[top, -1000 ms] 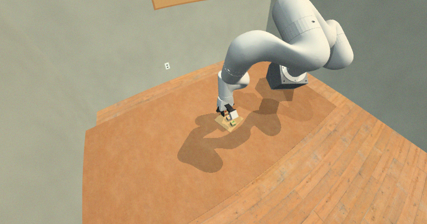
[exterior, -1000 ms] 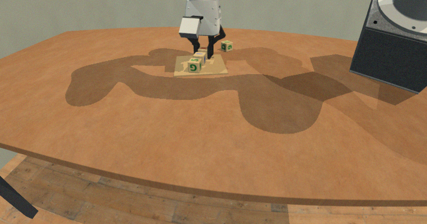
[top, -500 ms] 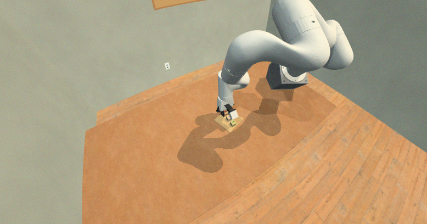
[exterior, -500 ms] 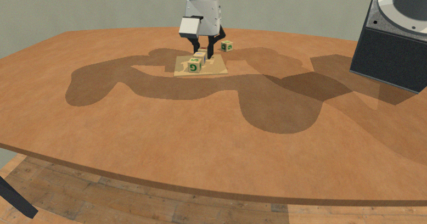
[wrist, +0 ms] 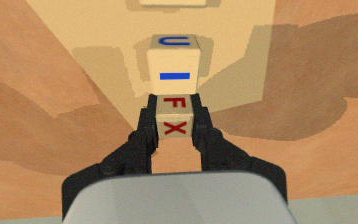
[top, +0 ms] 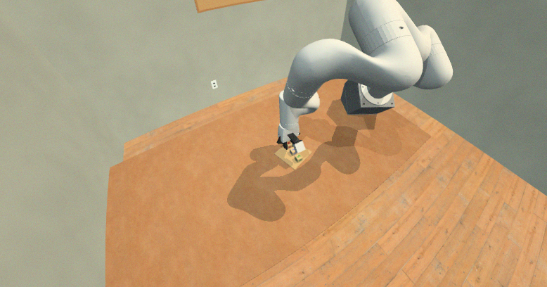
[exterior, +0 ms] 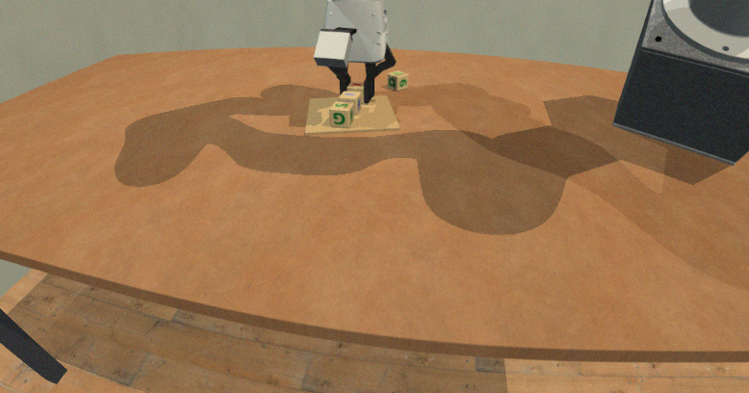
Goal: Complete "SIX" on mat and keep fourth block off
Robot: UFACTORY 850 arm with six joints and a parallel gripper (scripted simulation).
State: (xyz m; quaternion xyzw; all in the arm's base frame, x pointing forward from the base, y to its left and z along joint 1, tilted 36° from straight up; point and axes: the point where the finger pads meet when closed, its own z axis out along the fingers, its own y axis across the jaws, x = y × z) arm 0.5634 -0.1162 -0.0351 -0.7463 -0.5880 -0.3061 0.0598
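Now: the mat 50 mm to the left of my hand, 20 mm below it and 10 mm ahead of it.
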